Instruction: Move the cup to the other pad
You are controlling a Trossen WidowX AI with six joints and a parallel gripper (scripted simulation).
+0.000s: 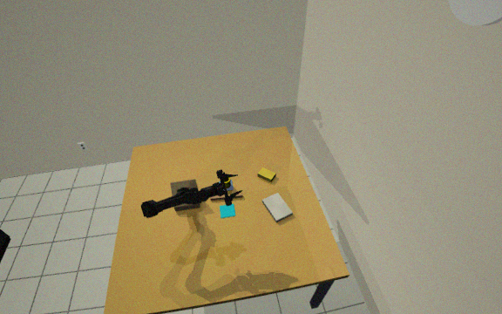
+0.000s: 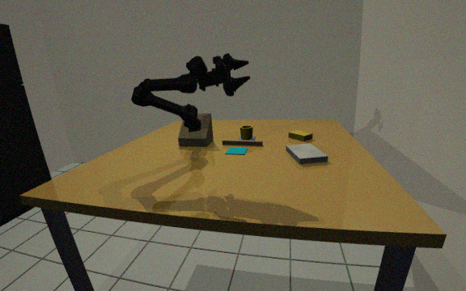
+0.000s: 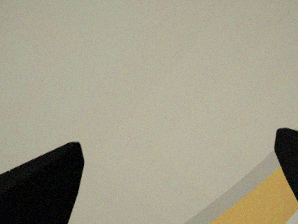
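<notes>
Right now the yellow cup is 4 cm behind my gripper tip, 31 cm to the left of it and 34 cm below it. Also, from my gripper tip: grey flat box 23 cm ahead, 3 cm to the left, 36 cm below; then cyan pad 8 cm behind, 10 cm to the left, 38 cm below; then thin bar 6 cm behind, 20 cm to the left, 37 cm below.
</notes>
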